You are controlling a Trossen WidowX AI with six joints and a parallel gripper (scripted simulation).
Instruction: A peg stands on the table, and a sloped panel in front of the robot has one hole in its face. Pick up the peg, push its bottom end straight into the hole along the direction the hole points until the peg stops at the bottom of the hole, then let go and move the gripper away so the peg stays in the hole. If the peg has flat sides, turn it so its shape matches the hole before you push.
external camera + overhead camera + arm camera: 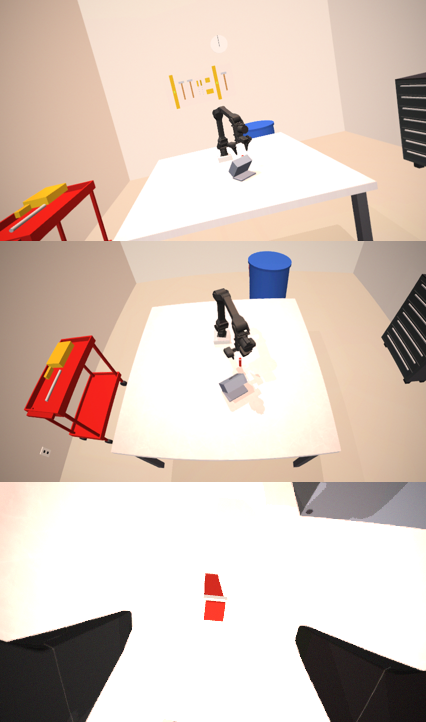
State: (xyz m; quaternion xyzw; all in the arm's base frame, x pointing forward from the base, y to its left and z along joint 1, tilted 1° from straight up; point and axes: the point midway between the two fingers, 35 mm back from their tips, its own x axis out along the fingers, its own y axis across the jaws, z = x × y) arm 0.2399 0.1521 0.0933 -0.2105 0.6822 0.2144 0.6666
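Right now my gripper tip is 4 cm above the red square peg. From my gripper tip the other things lie so: sloped panel: 17 cm ahead, 3 cm below, 2 cm to the right.
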